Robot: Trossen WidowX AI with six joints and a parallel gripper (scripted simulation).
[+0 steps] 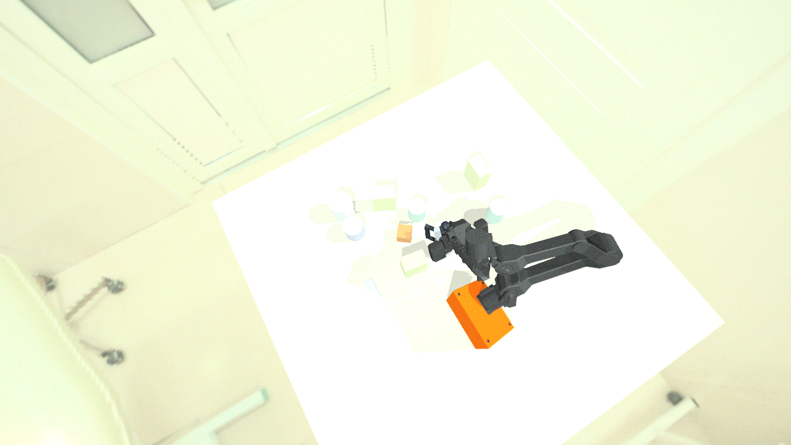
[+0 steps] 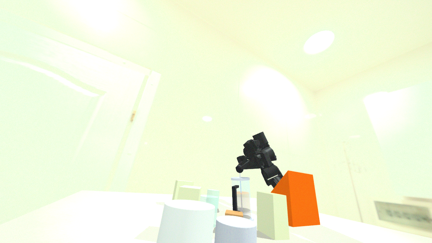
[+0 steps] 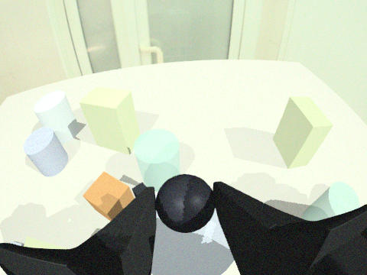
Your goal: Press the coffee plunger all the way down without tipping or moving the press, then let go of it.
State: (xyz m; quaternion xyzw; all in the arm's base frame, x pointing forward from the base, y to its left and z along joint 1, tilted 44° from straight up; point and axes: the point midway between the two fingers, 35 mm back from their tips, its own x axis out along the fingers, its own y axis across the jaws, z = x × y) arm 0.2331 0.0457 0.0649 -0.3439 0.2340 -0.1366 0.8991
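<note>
My gripper tip is 1 cm to the right of the coffee press and 9 cm above it. Round my gripper tip: orange cube 9 cm ahead, 10 cm to the left, 16 cm below.
</note>
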